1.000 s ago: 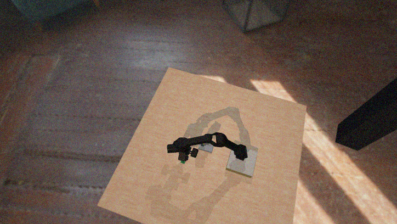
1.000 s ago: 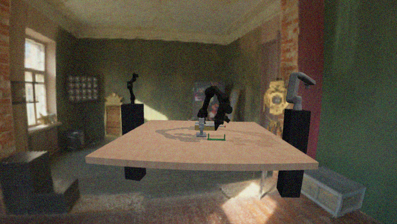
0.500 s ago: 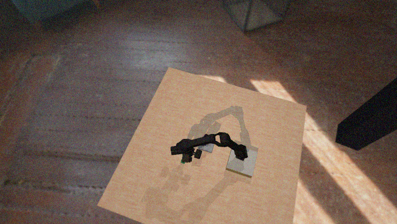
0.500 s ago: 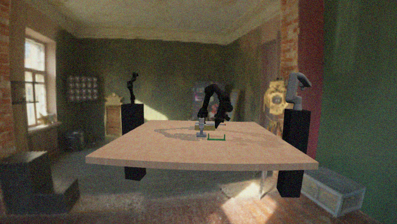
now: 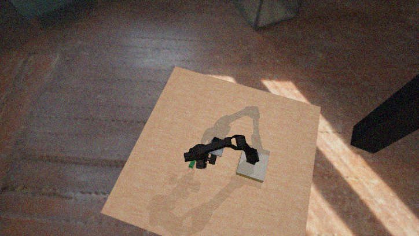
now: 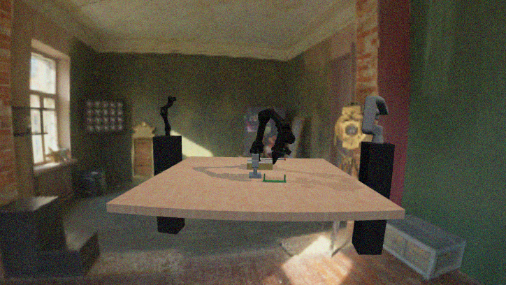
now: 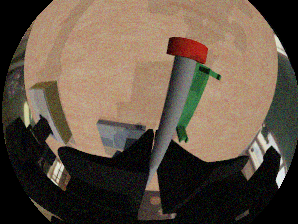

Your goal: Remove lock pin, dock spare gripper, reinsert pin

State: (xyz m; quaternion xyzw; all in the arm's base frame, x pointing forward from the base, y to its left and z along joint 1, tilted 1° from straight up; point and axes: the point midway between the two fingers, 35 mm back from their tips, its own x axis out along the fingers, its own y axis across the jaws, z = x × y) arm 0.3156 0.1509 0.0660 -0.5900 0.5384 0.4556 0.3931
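My gripper tip is now 12 cm to the left of the grey mount socket, 4 cm past it and 4 cm above it. The rest, counted from my gripper tip: spare gripper 12 cm to the right, 4 cm behind, 3 cm above; then green pin cradle 7 cm below, 7 cm ahead, 1 cm to the left.
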